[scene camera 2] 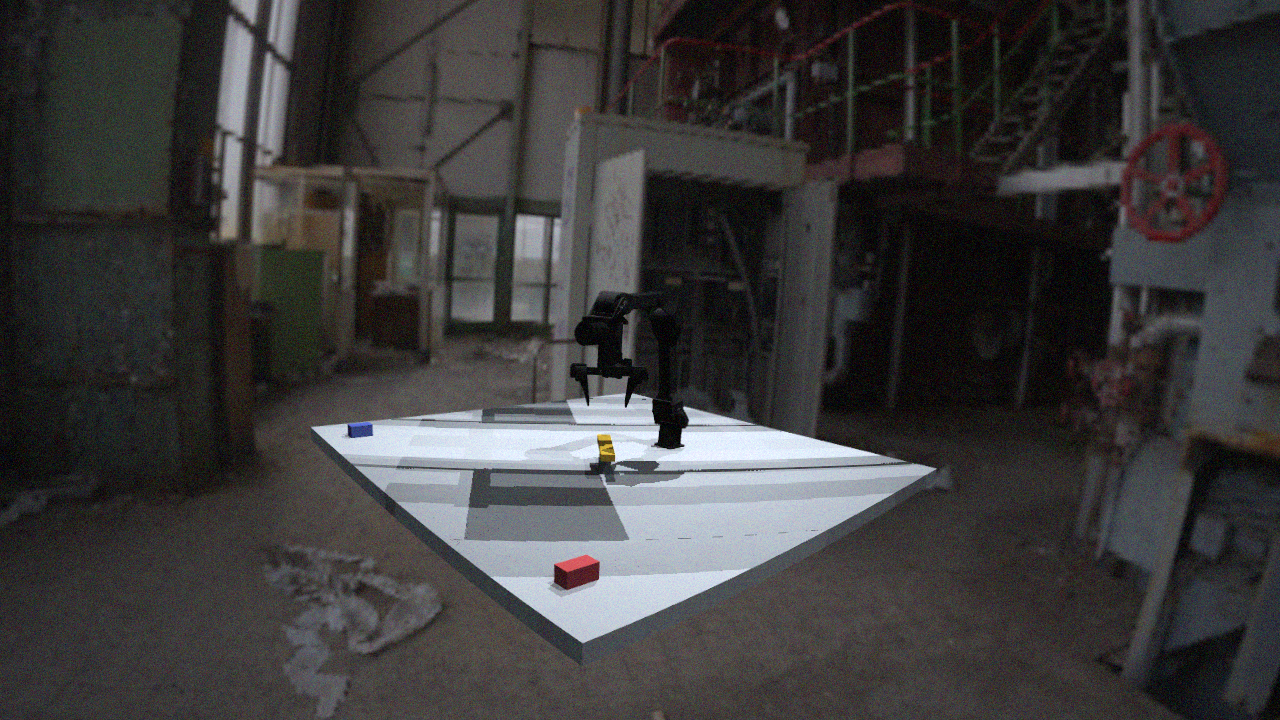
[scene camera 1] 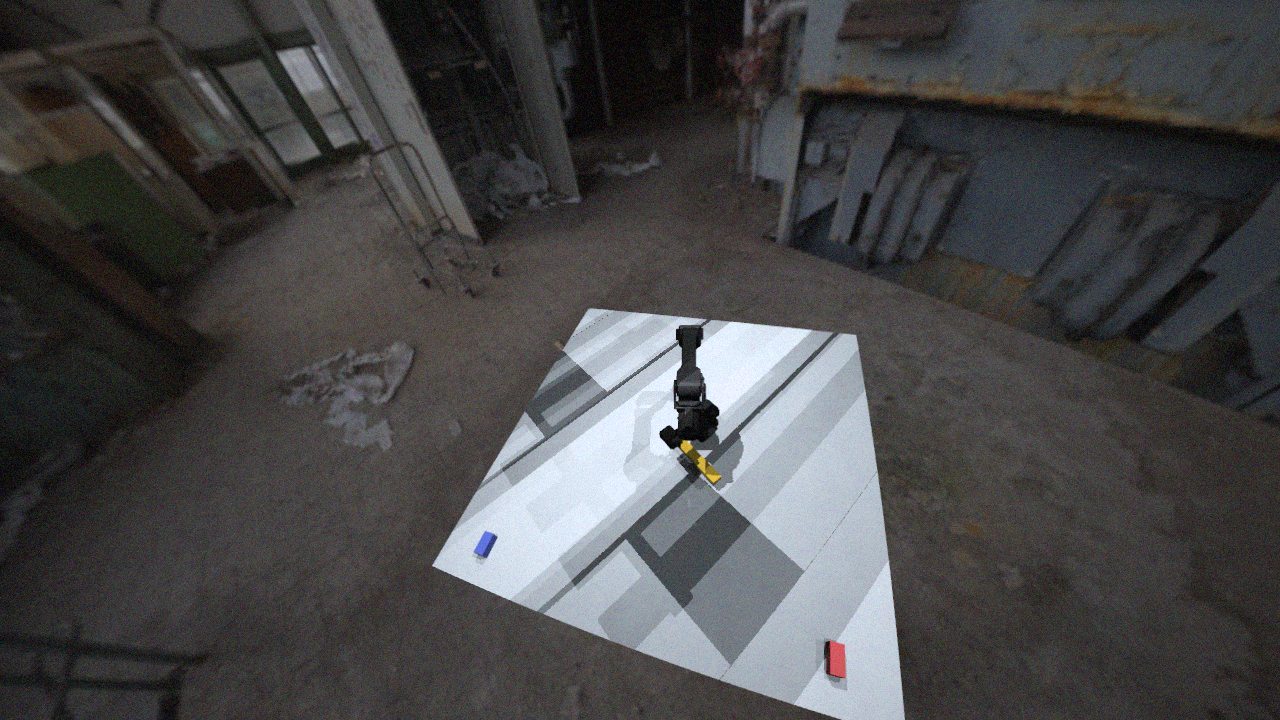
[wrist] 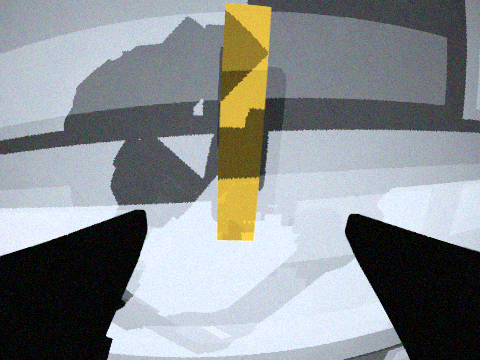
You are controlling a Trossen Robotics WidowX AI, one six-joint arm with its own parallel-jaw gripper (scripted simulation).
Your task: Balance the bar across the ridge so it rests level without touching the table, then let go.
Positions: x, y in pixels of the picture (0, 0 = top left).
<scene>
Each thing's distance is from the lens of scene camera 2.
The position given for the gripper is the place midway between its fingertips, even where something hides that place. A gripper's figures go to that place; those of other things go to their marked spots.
gripper [scene camera 2: 606, 406]: 159 cm
red block [scene camera 2: 575, 572]: 102 cm
</scene>
